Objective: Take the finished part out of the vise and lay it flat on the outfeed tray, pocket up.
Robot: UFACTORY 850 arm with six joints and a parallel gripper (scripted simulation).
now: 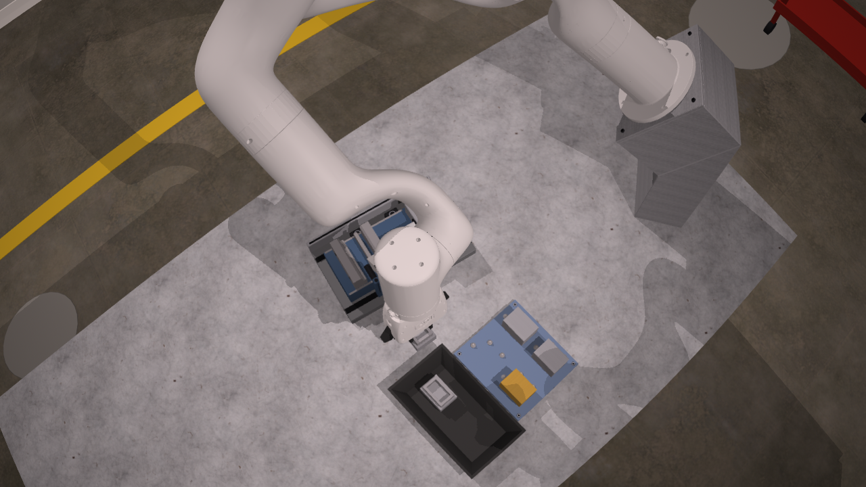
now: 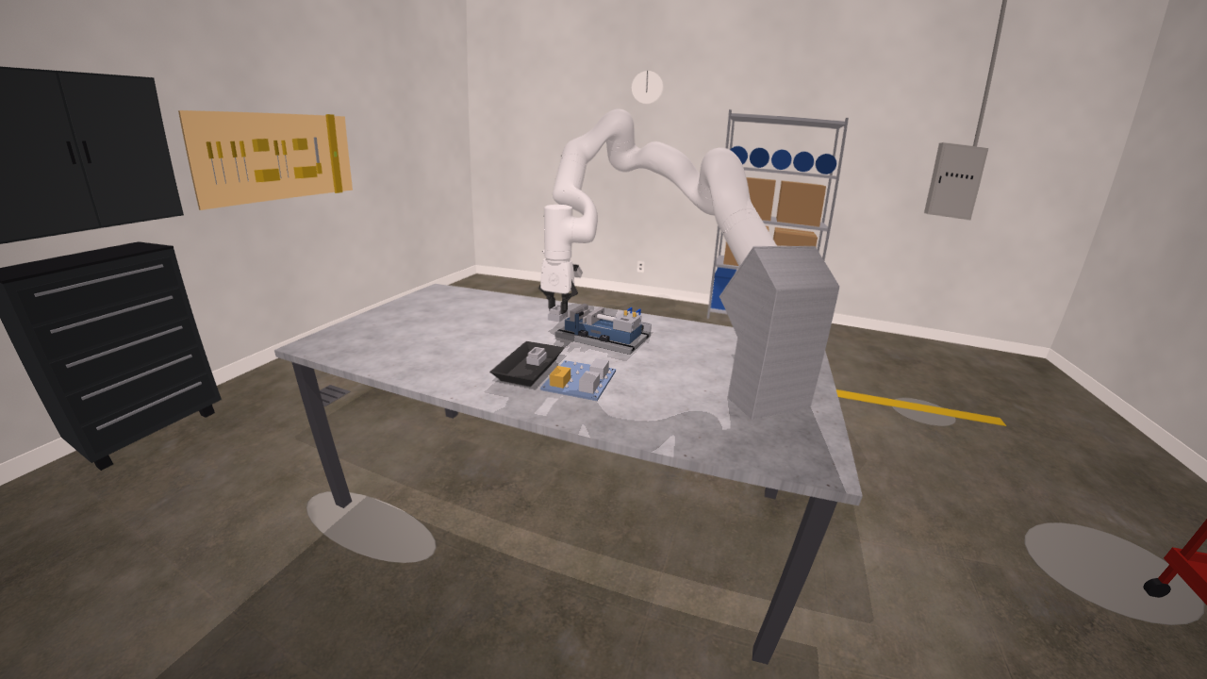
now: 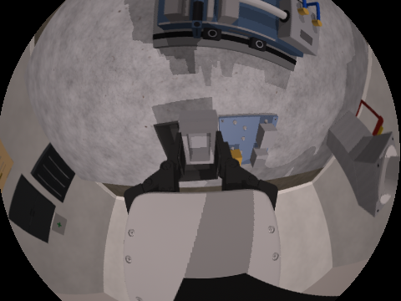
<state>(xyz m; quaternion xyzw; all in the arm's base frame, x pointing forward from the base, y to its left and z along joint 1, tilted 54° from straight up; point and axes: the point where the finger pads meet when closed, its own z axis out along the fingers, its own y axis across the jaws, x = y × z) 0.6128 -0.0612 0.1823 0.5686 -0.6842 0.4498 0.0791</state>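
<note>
The yellow block lies 210 mm to the left of my hand, 140 mm below it and 20 mm behind it. The rest, counted from my hand: blue fixture plate (180 mm to the left, 170 mm below, 80 mm behind); then vise (160 mm to the right, 150 mm behind, 130 mm below).
</note>
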